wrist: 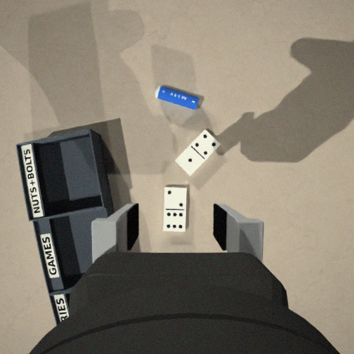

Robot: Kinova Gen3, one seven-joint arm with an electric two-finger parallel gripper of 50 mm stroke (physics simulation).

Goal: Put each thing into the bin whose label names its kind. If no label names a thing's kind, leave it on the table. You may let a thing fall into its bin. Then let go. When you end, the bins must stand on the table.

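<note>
My gripper [175,219] is open, its fingers wide apart and empty. A white domino [175,209] with two and six dots lies on the table below, seen between the fingertips. A second domino [197,152] lies slanted just beyond it. A blue battery [178,97] with a white end lies farther up in the view. At the left stand joined dark bins: the nuts+bolts bin [103,170] at the top, the games bin [84,245] below it, and a third whose label [60,309] shows "RIES". The insides that show look empty. The third bin is mostly hidden by my gripper.
The bins stand close to the left finger. The tan table top [305,200] lies under everything. Dark shadows fall across it at the upper left and the upper right.
</note>
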